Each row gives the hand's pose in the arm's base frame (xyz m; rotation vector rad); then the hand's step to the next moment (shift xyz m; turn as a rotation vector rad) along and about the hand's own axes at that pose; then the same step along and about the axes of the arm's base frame.
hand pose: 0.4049 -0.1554 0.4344 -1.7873 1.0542 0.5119
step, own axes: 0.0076 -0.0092 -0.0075 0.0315 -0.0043 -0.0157
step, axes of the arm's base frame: 0.0110 -0.0084 0.0027 0.0188 -0.0268 -0.0135
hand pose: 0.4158 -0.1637 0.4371 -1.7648 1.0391 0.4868
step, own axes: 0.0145 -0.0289 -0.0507 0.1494 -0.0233 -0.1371
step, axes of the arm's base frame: 0.0251 -0.0474 0.0272 0.0835 -0.1828 -0.0356
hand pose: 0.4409 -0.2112 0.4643 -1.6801 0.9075 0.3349
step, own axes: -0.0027 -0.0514 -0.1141 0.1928 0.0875 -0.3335
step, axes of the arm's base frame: 0.0082 -0.1006 0.0740 -0.0126 -0.3870 -0.0782
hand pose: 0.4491 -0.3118 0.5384 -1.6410 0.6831 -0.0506
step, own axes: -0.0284 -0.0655 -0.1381 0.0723 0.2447 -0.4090
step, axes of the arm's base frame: -0.0534 -0.1081 0.0981 -0.2051 -0.4037 -0.1653
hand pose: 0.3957 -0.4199 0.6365 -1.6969 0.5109 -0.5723
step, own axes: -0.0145 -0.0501 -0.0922 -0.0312 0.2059 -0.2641
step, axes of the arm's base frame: -0.0674 -0.0520 0.0630 -0.1946 -0.2218 -0.1613
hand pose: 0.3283 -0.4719 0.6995 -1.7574 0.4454 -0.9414
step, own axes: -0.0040 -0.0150 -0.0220 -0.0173 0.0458 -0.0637
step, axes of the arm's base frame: -0.0215 -0.0051 0.0154 -0.0536 -0.0453 -0.0391
